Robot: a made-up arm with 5 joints.
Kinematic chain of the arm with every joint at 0, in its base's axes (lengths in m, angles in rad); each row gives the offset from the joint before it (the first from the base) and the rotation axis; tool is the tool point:
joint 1: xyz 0 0 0.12 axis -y
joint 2: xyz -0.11 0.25 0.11 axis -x
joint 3: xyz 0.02 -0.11 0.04 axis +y
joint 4: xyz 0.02 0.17 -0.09 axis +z
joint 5: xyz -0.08 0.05 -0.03 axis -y
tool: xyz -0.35 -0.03 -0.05
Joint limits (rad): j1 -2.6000..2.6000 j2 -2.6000..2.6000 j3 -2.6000..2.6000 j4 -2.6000..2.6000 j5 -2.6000..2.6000
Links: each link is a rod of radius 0.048 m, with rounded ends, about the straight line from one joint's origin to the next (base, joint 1, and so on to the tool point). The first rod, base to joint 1, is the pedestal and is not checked.
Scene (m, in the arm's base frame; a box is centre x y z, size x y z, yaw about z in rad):
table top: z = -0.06
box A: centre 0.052 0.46 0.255 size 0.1 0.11 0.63 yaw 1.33
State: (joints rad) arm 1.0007 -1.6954 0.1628 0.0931 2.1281
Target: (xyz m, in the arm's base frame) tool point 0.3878 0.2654 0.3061
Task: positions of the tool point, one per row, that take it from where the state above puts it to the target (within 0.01 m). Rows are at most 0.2 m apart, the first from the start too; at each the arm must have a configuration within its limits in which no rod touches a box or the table.
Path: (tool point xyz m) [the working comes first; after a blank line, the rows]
Joints at the target: -0.4753 -2.3779 -0.6525 0.4938 2.1471
Straight joint move there: touches box A.

1: -0.2198 0.5383 0.3952
2: -0.1750 0.4404 0.5086
3: -0.0808 0.3276 0.5761
4: 0.0714 0.3190 0.5676
5: 0.2081 0.3057 0.5128
6: 0.3163 0.2876 0.4214
7: 0.3878 0.2654 0.3061

